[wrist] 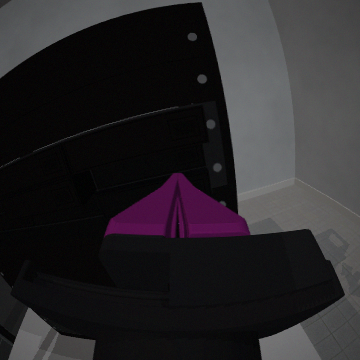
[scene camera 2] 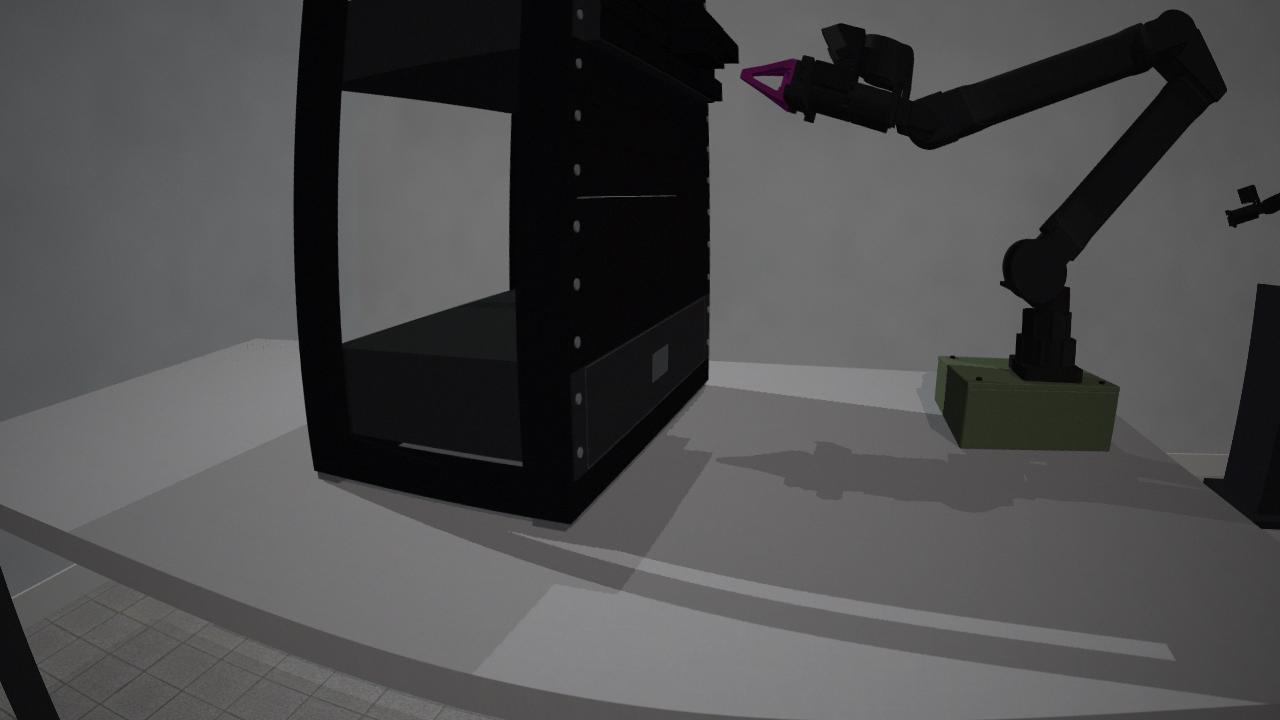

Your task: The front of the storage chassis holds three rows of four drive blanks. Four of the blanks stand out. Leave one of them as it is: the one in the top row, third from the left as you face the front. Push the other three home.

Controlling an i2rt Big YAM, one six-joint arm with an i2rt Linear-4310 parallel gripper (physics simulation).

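Places are measured from the arm's base along level axes (x ahead, y right, z down), in centimetres.
Pixels of known places: gripper, between the fingertips: [wrist: 177,180] [scene camera 2: 741,73]; arm's base, origin of its link: [scene camera 2: 1043,374].
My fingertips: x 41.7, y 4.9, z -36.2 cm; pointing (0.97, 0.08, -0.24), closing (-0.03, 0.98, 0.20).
Ahead of a thing's pixels: the offset from my fingertips to its top centre. "spot": to the spot under its first point. Level surfaces: height alone.
The storage chassis {dx +19.2, dy -19.7, dz -16.0 cm} [scene camera 2: 586,25] [wrist: 214,145] is nearly black, high in the rack. In the wrist view its rows of dark blanks run up to the right-hand ear; an upper blank {dx +6.7, dy -2.8, dz -4.8 cm} [wrist: 132,137] and a blank below it {spot: dx +4.1, dy -2.8, dz -0.3 cm} [wrist: 145,167] show at the right end. The lower one shows a distinct left end beside a dark recess. In scene camera 2, dark blank ends {spot: dx +0.4, dy -8.8, dz -2.2 cm} [scene camera 2: 723,46] jut out from the front; their row and column cannot be told. My gripper [scene camera 2: 742,75] [wrist: 177,180] is shut and empty, its magenta tips a little in front of these ends, with a small gap.
The black rack [scene camera 2: 547,268] stands on the grey table {dz +43.7 cm} [scene camera 2: 402,573], with a lower unit [scene camera 2: 622,394] at its base. The arm's green base block [scene camera 2: 1038,419] stands to the right. A dark stand [scene camera 2: 1257,402] is at the far right edge.
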